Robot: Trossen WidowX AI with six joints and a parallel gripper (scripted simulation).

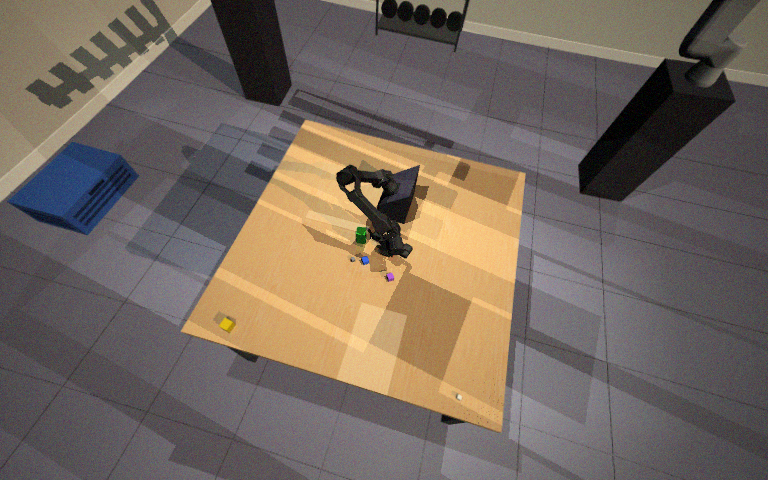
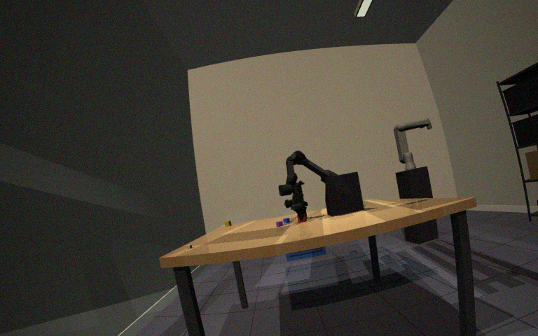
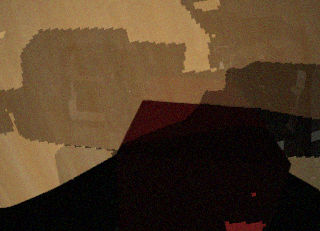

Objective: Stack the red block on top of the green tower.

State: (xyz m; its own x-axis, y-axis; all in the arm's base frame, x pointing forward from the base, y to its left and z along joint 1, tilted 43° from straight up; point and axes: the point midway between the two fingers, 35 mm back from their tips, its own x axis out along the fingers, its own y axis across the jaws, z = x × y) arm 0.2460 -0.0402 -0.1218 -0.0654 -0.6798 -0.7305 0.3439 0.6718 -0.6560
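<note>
Right now my gripper tip is 10 cm to the left of the blue block and 8 cm short of it. The rest, counted from my gripper tip: small grey block: 16 cm to the right, 9 cm ahead; purple block: 13 cm ahead, 3 cm to the left; red block: 1 cm above.
</note>
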